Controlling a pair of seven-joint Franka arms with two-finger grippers.
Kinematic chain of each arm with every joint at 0, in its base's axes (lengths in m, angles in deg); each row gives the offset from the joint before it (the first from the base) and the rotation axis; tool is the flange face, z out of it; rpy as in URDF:
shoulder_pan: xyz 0 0 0.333 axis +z
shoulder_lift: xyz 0 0 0 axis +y
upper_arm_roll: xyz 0 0 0.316 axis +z
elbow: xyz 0.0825 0 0 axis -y
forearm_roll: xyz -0.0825 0 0.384 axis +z
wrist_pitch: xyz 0 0 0 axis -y
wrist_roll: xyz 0.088 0 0 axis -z
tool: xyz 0 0 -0.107 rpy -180 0 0
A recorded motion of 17 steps. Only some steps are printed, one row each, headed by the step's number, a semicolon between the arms.
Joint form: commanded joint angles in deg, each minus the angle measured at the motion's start. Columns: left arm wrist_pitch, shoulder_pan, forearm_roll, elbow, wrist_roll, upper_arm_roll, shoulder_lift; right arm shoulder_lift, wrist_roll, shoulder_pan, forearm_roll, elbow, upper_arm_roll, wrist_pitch.
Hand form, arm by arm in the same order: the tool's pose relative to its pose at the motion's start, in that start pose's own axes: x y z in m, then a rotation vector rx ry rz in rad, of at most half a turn. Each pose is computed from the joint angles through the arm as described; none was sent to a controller.
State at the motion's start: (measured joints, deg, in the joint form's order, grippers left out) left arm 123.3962 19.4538 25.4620 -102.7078 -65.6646 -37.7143 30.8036; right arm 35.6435 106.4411 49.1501 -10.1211 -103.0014 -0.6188 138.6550
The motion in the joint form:
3: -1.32 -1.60 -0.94 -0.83 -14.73 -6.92 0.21; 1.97 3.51 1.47 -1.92 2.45 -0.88 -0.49
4: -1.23 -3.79 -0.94 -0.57 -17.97 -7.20 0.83; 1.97 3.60 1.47 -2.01 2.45 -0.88 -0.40
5: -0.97 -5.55 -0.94 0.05 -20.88 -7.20 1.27; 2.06 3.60 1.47 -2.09 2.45 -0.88 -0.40
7: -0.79 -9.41 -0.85 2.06 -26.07 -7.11 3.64; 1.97 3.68 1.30 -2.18 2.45 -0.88 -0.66
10: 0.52 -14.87 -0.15 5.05 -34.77 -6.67 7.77; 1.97 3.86 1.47 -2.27 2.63 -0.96 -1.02
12: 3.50 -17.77 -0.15 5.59 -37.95 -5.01 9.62; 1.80 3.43 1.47 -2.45 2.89 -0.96 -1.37
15: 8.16 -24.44 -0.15 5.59 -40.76 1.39 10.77; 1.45 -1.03 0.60 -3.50 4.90 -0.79 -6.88
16: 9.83 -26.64 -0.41 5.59 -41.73 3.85 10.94; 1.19 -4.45 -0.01 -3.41 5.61 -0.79 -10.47
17: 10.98 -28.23 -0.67 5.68 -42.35 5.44 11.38; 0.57 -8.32 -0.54 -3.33 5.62 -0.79 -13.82
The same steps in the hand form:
3: -0.0739 0.0466 -0.0176 -0.0267 -0.0478 -0.1282; -0.0093 -0.0076 0.0051 0.0107 0.0314 0.0236
4: -0.0961 0.0616 -0.0164 -0.0284 -0.0558 -0.1437; -0.0093 -0.0078 0.0050 0.0125 0.0319 0.0240
5: -0.1103 0.0733 -0.0183 -0.0372 -0.0578 -0.1678; -0.0094 -0.0075 0.0060 0.0113 0.0331 0.0227
7: -0.1399 0.0987 -0.0136 -0.0456 -0.0805 -0.2042; -0.0072 -0.0076 0.0056 0.0085 0.0354 0.0262
10: -0.1814 0.1327 0.0003 -0.0594 -0.1153 -0.2821; -0.0081 -0.0079 0.0047 0.0064 0.0387 0.0268
12: -0.1968 0.1455 0.0157 -0.0802 -0.1302 -0.3170; -0.0078 -0.0093 0.0015 0.0085 0.0414 0.0181
15: -0.2145 0.1568 0.0461 -0.0930 -0.0997 -0.3406; 0.0044 -0.0134 -0.0076 -0.0434 0.0750 -0.0520
16: -0.2168 0.1592 0.0547 -0.1008 -0.0867 -0.3556; 0.0140 -0.0124 -0.0099 -0.0915 0.0869 -0.0957
17: -0.2203 0.1615 0.0626 -0.1041 -0.0823 -0.3638; 0.0230 -0.0081 -0.0120 -0.1424 0.0942 -0.1494

